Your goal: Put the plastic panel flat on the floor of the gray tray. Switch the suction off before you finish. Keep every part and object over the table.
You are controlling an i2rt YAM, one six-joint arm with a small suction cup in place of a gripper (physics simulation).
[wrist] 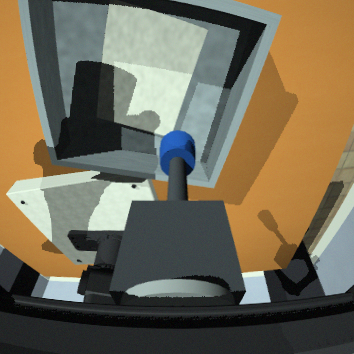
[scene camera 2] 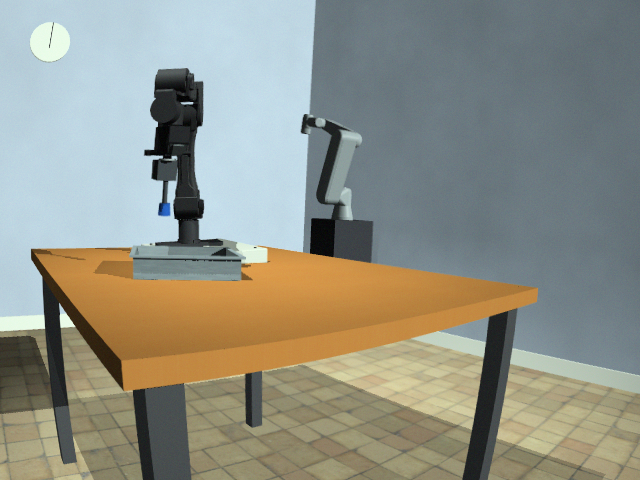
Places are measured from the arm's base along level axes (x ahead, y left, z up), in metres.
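Where they show: hand at its tool point: (wrist: 177, 146) (scene camera 2: 164, 215); arm's base at its link origin: (wrist: 114, 238) (scene camera 2: 189, 245).
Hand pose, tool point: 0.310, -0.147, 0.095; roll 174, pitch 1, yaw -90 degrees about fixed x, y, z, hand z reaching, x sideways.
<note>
Things, the pixels of their top centre, and the offset from my tool point, as dx, dy, dz. Level surfaces: height alone.
- plastic panel at its top centre: (wrist: 144, 76) +0.025, +0.043, -0.120
- gray tray at its top centre: (wrist: 136, 102) (scene camera 2: 183, 250) +0.008, +0.047, -0.079
- orange table at its surface level: dz -0.129
The plastic panel (wrist: 160, 90) is a pale, whitish rectangle. It lies inside the gray tray (scene camera 2: 186, 266) (wrist: 241, 100), looks flat on its floor, and is partly under dark shadows; gray floor shows to its left and right. In scene camera 2 the tray's front wall hides the panel. My gripper, a blue suction cup (scene camera 2: 164, 209) (wrist: 177, 145) on a thin dark rod, hangs well above the tray, pointing down. Nothing hangs from it, and it is apart from the panel. In the wrist view it overlaps the tray's near wall, hiding a small part of it.
A white base plate (scene camera 2: 255, 254) (wrist: 30, 192) with dark holes lies beside the tray, near my arm's base. The orange table (scene camera 2: 310, 310) bears the tray. A gray second arm (scene camera 2: 336, 160) stands on a dark pedestal (scene camera 2: 354, 237) behind the table.
</note>
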